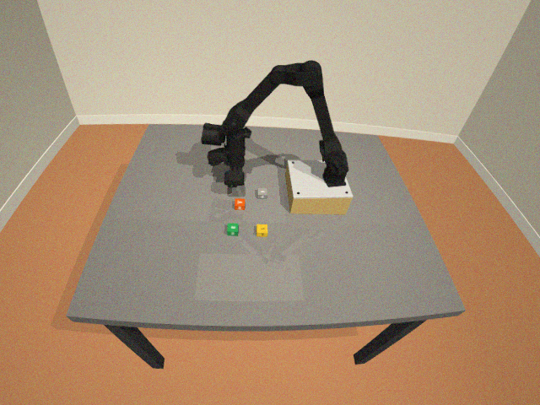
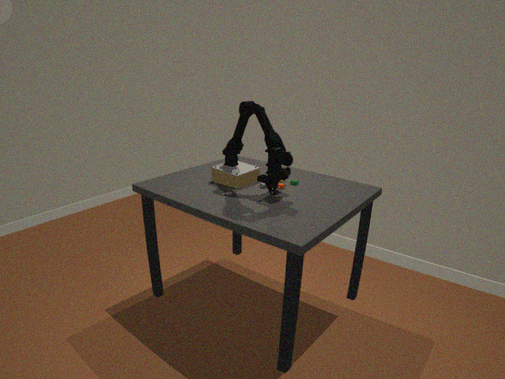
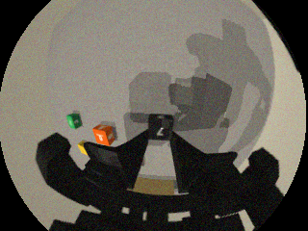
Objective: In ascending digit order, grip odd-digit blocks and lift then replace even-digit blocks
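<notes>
My gripper tip is now 10 mm short of the black block. The rest, counted from my gripper tip: green block (30 mm ahead, 210 mm to the left); then orange block (10 mm behind, 110 mm to the left); then grey block (90 mm behind, 60 mm to the left).
</notes>
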